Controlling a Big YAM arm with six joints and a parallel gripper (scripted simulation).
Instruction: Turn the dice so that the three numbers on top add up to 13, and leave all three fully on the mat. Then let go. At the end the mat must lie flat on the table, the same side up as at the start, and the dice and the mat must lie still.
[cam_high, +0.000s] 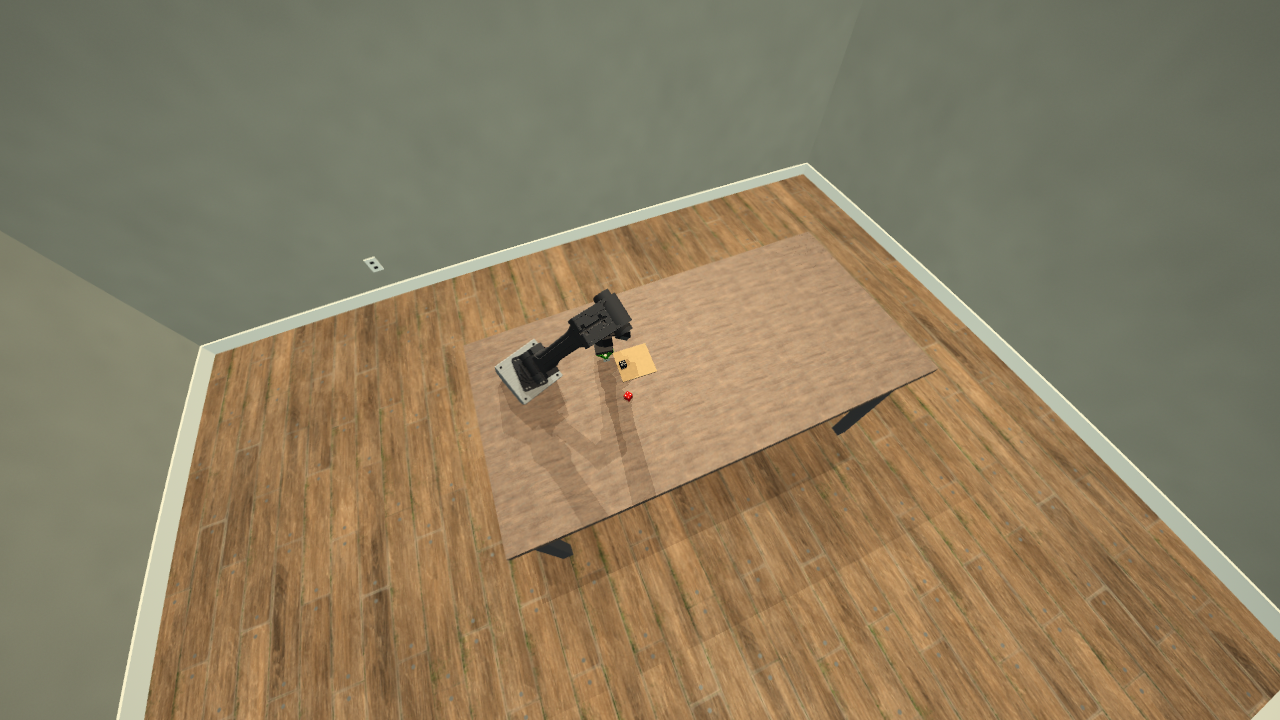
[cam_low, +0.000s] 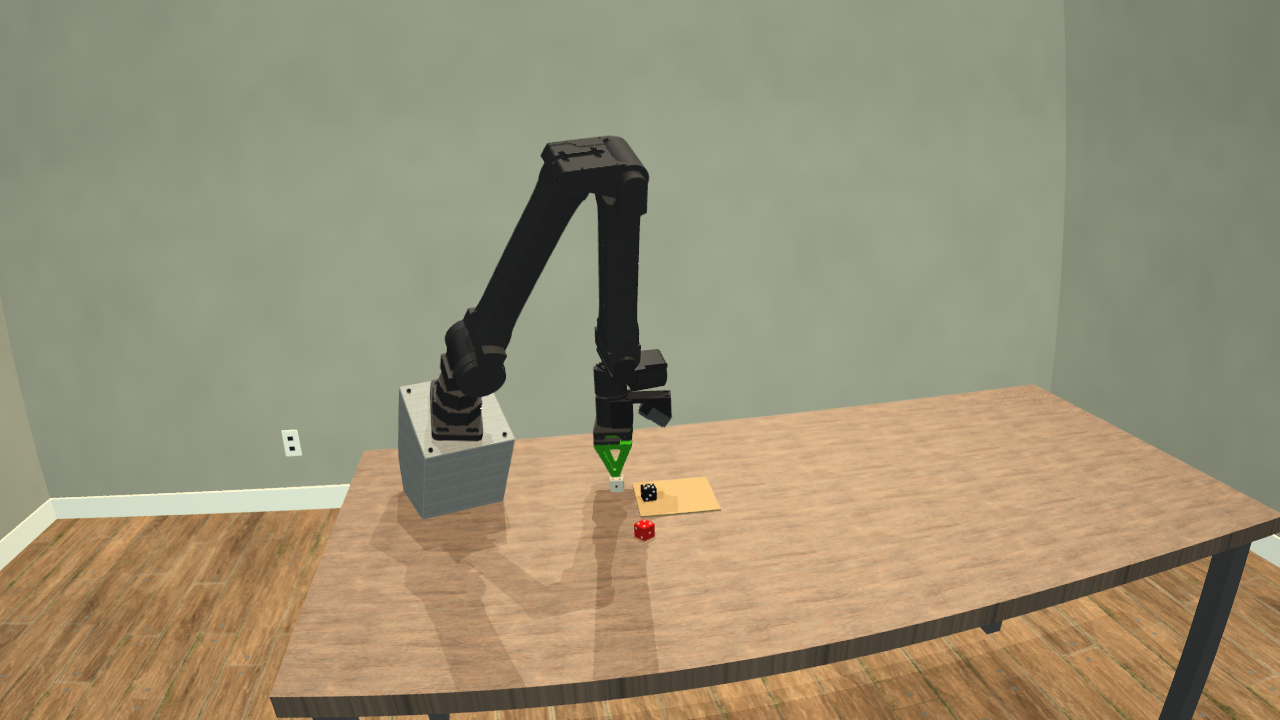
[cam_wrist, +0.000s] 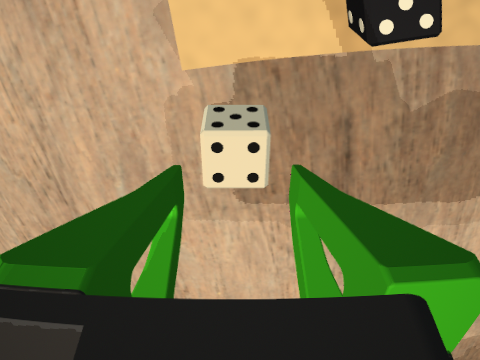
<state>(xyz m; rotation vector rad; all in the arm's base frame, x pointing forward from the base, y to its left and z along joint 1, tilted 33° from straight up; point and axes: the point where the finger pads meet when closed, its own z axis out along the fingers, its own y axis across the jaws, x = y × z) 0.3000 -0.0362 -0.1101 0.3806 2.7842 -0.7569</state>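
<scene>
My gripper is now 30 mm above the white die. The rest, counted from my hand: tan mat: 90 mm ahead, 70 mm to the right, 40 mm below; black die: 70 mm to the right, 40 mm ahead, 30 mm below; red die: 190 mm to the right, 30 mm below, 10 mm behind.
</scene>
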